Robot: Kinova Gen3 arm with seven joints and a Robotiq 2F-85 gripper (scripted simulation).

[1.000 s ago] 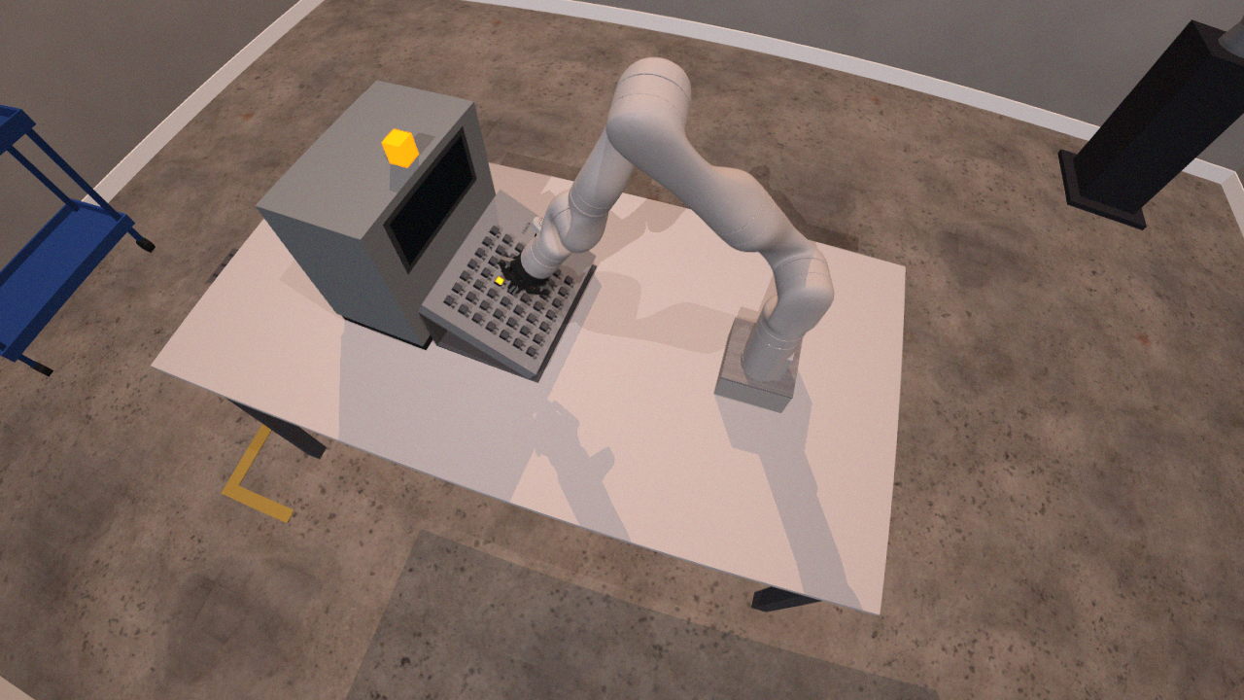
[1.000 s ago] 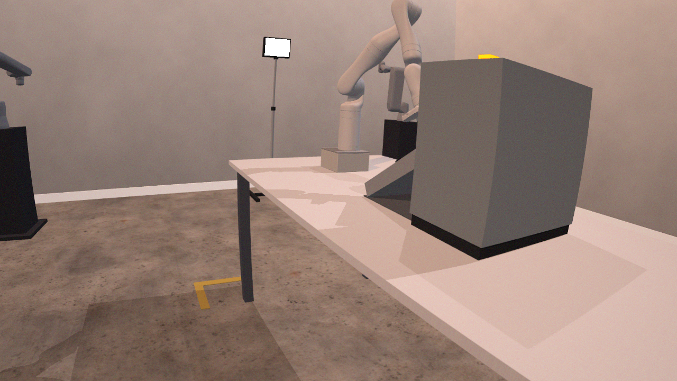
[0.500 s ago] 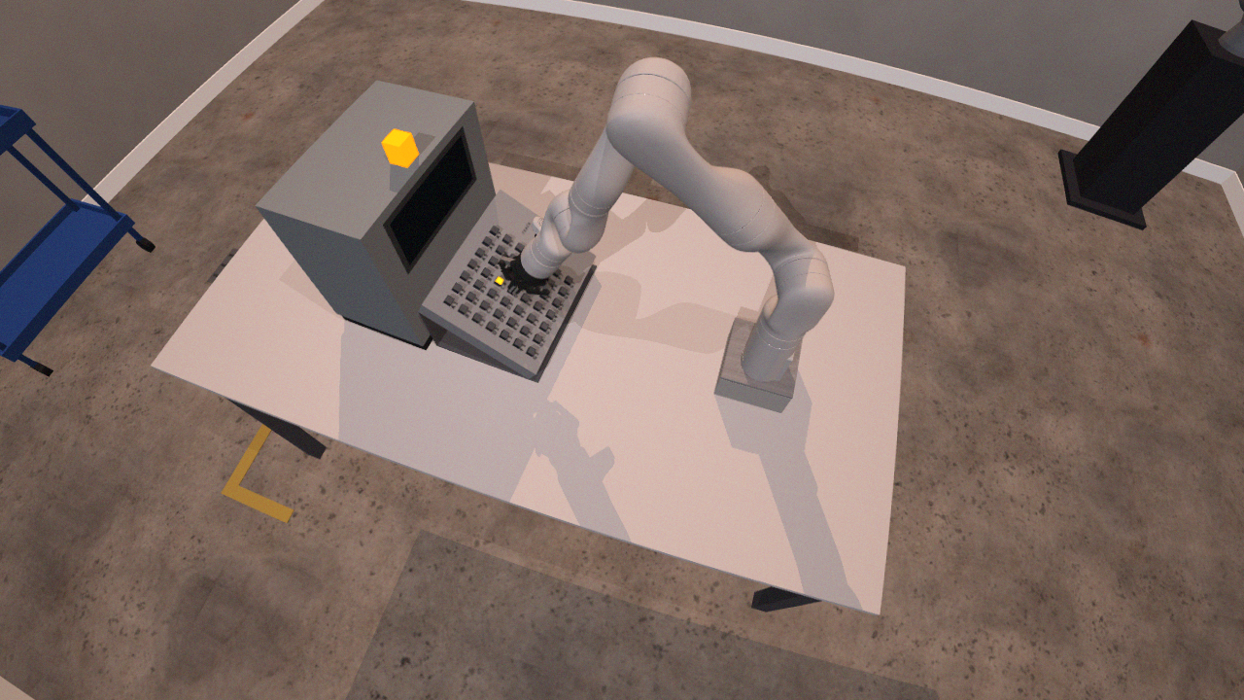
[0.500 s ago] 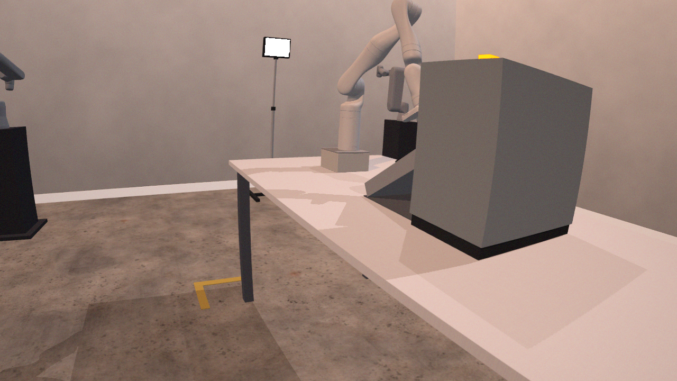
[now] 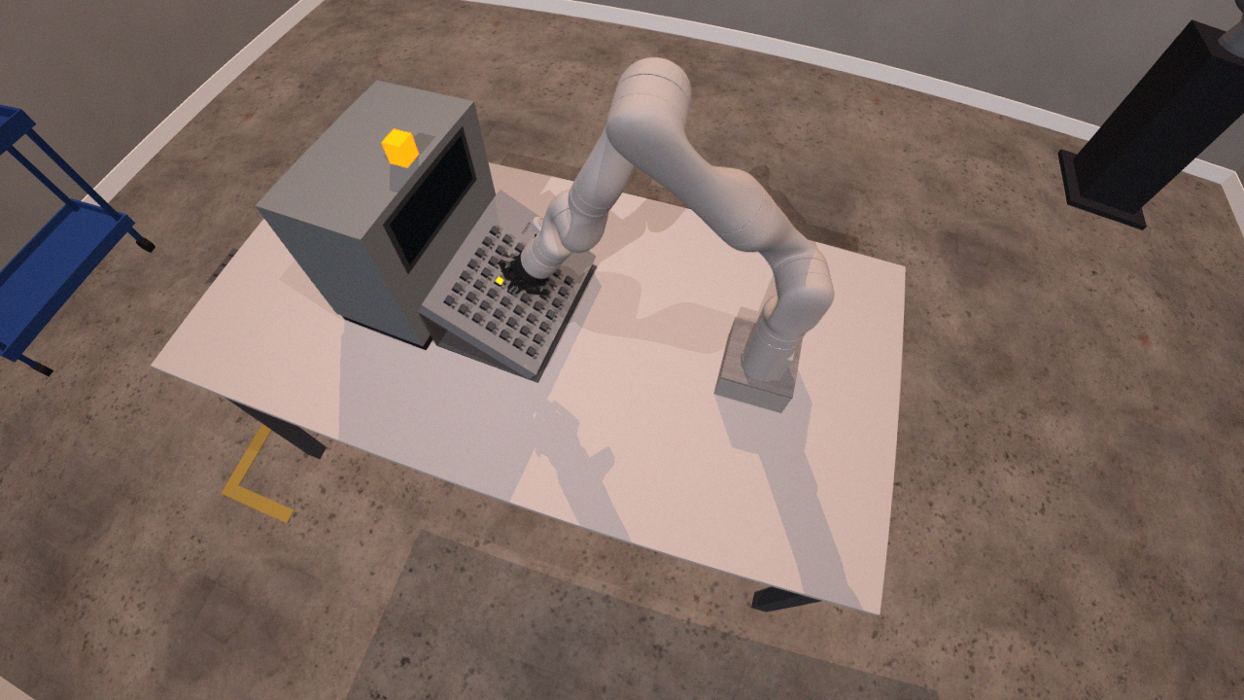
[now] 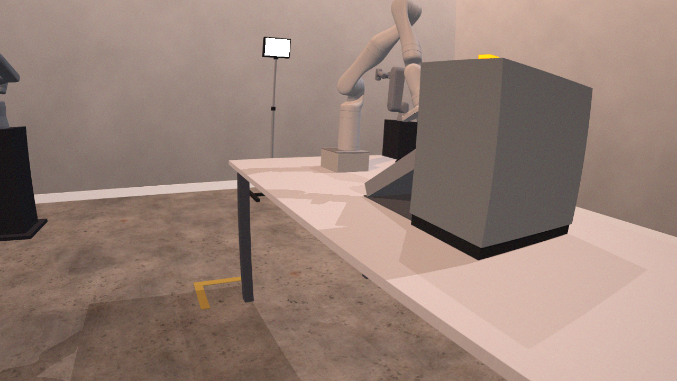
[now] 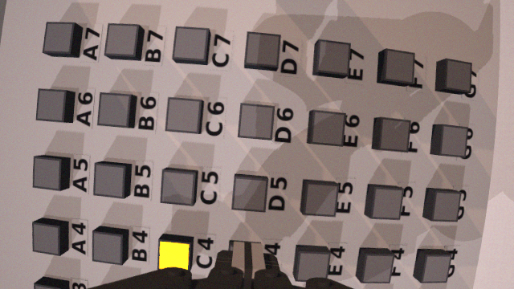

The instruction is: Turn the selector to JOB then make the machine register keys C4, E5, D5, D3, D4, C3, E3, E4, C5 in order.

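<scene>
The key D5 is 10 mm ahead of my hand, 30 mm to the right of it and 20 mm below it. From my hand the other things lie so: key E5 (20 mm behind, 30 mm to the right, 30 mm below); key (40 mm ahead); key D3 (10 mm ahead, 30 mm to the left, 20 mm below).
</scene>
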